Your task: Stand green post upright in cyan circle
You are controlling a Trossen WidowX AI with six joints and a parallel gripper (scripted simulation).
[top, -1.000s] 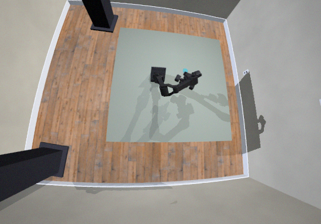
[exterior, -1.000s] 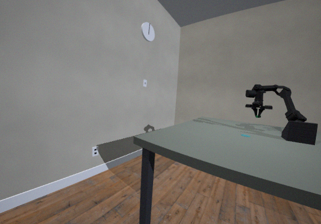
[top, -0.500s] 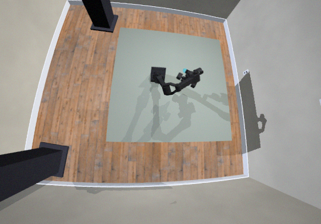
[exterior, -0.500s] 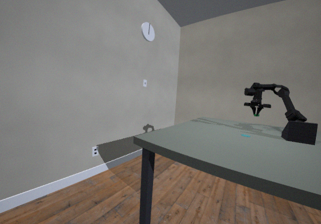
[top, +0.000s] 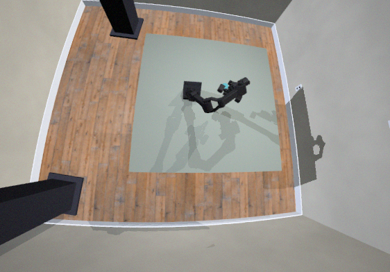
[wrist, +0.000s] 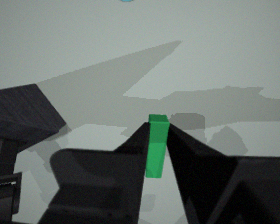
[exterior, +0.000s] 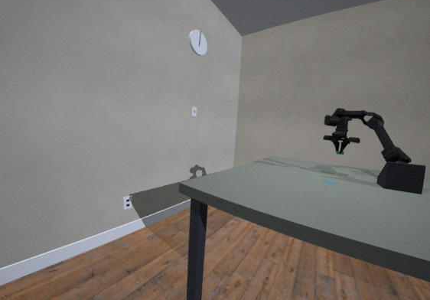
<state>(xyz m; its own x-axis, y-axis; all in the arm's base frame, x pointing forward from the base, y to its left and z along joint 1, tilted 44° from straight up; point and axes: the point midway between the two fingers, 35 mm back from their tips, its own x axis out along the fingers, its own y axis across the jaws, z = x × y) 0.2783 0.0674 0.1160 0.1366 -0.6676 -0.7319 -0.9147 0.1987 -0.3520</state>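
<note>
My hand is 30 mm short of the cyan circle, 190 mm to the right of it and 170 mm above it. Also, from my hand: green post 10 mm behind, 20 mm to the right, 30 mm below.
</note>
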